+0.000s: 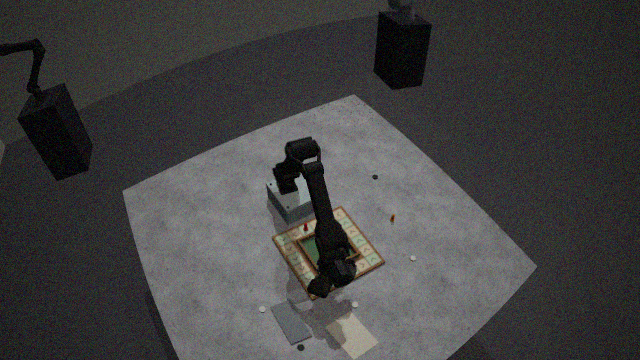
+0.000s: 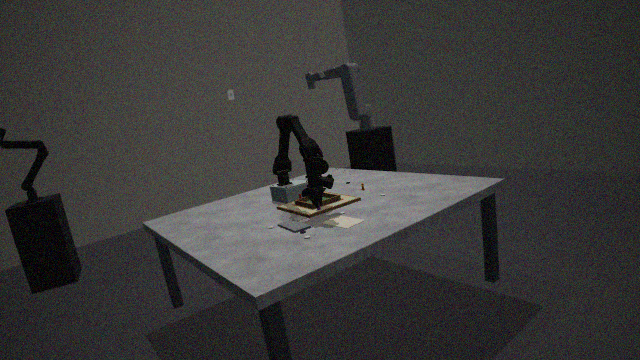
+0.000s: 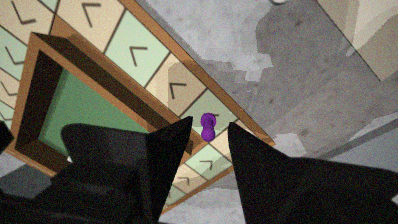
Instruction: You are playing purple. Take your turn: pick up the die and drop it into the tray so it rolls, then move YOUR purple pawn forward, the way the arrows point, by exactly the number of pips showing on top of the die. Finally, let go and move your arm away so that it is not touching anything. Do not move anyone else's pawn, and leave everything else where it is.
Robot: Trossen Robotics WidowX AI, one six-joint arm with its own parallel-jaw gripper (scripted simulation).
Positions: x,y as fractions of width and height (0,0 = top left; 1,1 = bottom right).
In view: my gripper (image 3: 0.53,0.55) and a green tray (image 3: 0.18,0.46).
